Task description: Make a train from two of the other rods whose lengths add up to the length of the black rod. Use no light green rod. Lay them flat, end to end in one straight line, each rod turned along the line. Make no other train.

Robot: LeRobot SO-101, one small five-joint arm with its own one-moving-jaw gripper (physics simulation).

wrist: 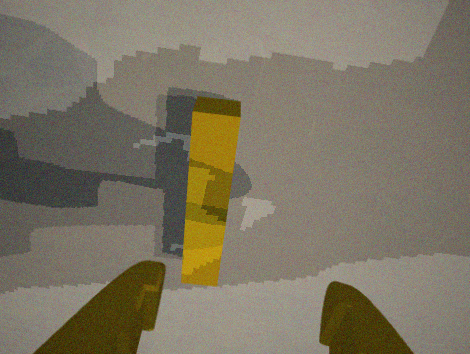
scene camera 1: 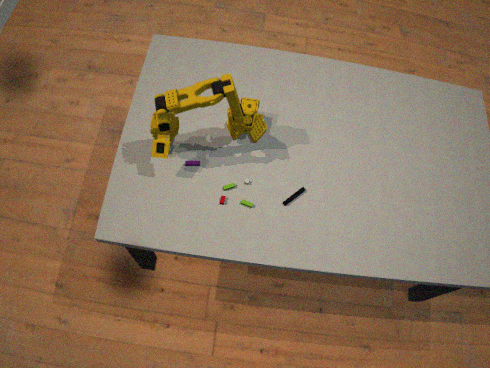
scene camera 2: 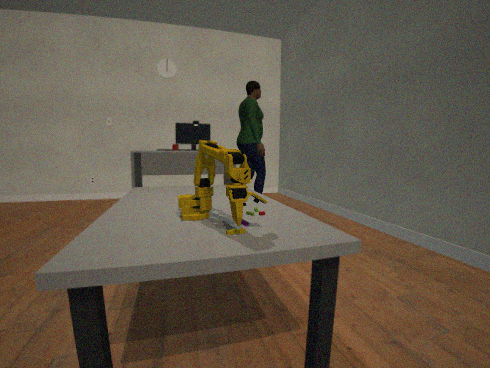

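Seen in the pictures: end effector, tool point: (wrist: 161, 287) (scene camera 1: 169, 139) (scene camera 2: 235, 219); arm's base, origin of the base link: (scene camera 1: 245, 133) (scene camera 2: 200, 216).
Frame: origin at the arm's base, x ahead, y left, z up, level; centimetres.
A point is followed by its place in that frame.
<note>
My gripper (scene camera 2: 239, 224) (wrist: 245, 280) is open and empty, low over the table's left part. A yellow rod (scene camera 2: 235, 231) {x 7.0, y -20.8, z 0.7 cm} (wrist: 210, 145) {x 8.9, y -20.1, z 1.0 cm} lies flat past the jaw tips, nearer the left jaw in the wrist view; the arm hides it in scene camera 1. A purple rod (scene camera 1: 192, 163) {x 11.9, y -12.8, z 1.0 cm} (scene camera 2: 245, 223) {x 11.5, y -14.5, z 0.7 cm} lies flat, apart from the yellow one. The black rod (scene camera 1: 294, 196) {x 17.2, y 14.8, z 1.0 cm} lies diagonally, farthest right. A red rod (scene camera 1: 222, 200) {x 21.1, y -3.5, z 1.0 cm} (scene camera 2: 262, 213) {x 20.7, y -4.0, z 0.6 cm} and a small white rod (scene camera 1: 247, 182) {x 15.1, y 2.2, z 0.9 cm} lie between the purple and black rods.
Two light green rods (scene camera 1: 229, 186) {x 17.0, y -2.2, z 1.0 cm} (scene camera 1: 247, 203) {x 20.9, y 2.9, z 1.0 cm} lie near the red and white rods. The arm's base (scene camera 1: 248, 120) {x 0.4, y 0.2, z 7.5 cm} stands behind the rods. The table's left edge is close to the gripper. The arm casts broad shadows around the yellow rod.
</note>
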